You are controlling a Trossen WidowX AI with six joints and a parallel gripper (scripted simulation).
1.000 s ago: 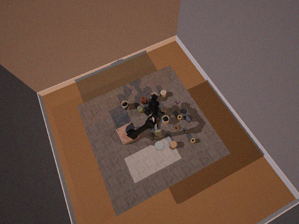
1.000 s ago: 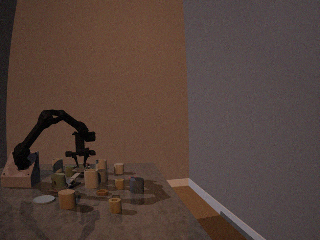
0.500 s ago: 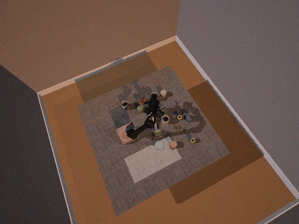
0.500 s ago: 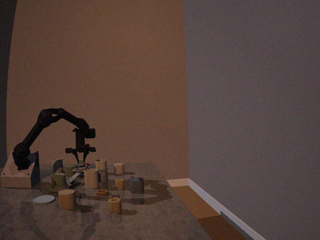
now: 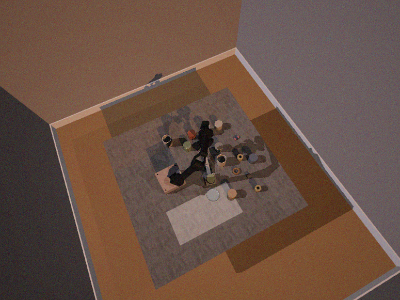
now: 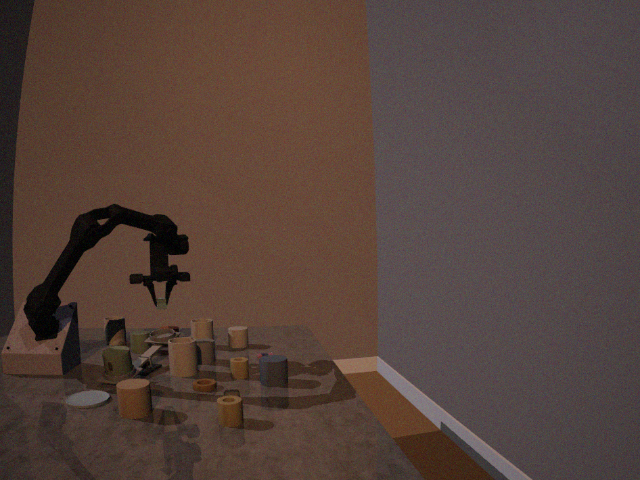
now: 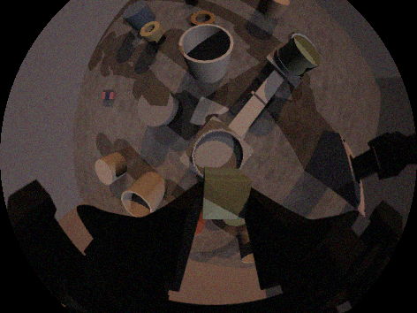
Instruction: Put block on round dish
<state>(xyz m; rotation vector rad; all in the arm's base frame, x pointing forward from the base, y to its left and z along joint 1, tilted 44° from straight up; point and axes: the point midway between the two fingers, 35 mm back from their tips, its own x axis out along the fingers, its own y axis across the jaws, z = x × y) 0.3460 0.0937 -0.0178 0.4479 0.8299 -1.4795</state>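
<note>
Right now the pale round dish is 150 mm behind my gripper tip, 350 mm to the right of it and 170 mm below it. Also, from my gripper tip: beam: 50 mm behind, 120 mm to the right, 140 mm below; then red piece: 180 mm to the left, 140 mm below; then pale green block: 10 mm above.
</note>
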